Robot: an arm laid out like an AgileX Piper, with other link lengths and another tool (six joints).
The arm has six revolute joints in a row. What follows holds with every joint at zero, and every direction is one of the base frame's. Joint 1 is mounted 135.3 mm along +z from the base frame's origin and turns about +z. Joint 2 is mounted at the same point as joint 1 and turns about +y. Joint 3 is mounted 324.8 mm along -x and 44.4 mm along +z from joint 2 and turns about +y. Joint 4 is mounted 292.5 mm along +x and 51.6 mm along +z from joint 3 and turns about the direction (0.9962, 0, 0.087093). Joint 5 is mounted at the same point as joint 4 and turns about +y. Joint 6 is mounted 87.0 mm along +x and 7.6 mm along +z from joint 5 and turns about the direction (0.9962, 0, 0.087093). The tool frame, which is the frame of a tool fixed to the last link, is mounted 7.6 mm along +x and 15.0 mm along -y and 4.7 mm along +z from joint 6; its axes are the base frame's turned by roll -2.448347, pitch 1.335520 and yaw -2.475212 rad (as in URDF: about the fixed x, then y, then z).
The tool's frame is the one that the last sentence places.
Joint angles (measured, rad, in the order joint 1, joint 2, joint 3, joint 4, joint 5, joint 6), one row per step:
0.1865 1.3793 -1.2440 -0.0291 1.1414 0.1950
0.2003 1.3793 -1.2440 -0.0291 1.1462 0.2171
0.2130 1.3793 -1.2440 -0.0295 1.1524 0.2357
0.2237 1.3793 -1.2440 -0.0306 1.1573 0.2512
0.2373 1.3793 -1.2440 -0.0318 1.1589 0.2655
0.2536 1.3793 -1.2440 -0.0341 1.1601 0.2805
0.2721 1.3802 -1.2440 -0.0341 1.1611 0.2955
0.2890 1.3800 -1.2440 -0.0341 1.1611 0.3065
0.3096 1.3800 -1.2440 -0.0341 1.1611 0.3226
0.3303 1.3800 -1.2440 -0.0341 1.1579 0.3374
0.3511 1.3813 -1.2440 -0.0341 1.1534 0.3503
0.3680 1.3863 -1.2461 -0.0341 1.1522 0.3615
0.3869 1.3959 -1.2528 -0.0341 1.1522 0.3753
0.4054 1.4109 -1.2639 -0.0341 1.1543 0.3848
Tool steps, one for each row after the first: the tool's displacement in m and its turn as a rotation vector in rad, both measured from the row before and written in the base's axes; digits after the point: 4 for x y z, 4 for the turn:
-0.0013 0.0041 -0.0003 0.0072 0.0057 -0.0069
-0.0014 0.0037 -0.0003 0.0051 0.0069 -0.0048
-0.0012 0.0031 -0.0002 0.0034 0.0053 -0.0039
-0.0010 0.0040 -0.0001 0.0035 0.0020 0.0003
-0.0012 0.0047 -0.0001 0.0028 0.0015 0.0024
-0.0012 0.0056 -0.0004 0.0048 0.0028 0.0044
-0.0014 0.0051 0.0000 0.0039 0.0006 0.0066
-0.0018 0.0062 -0.0001 0.0056 0.0012 0.0055
-0.0016 0.0063 0.0000 0.0061 -0.0018 0.0070
-0.0013 0.0064 -0.0003 0.0056 -0.0018 0.0089
-0.0003 0.0056 -0.0009 0.0033 0.0027 0.0065
0.0006 0.0067 -0.0009 0.0037 0.0041 0.0060
0.0020 0.0072 -0.0012 0.0009 0.0065 0.0095

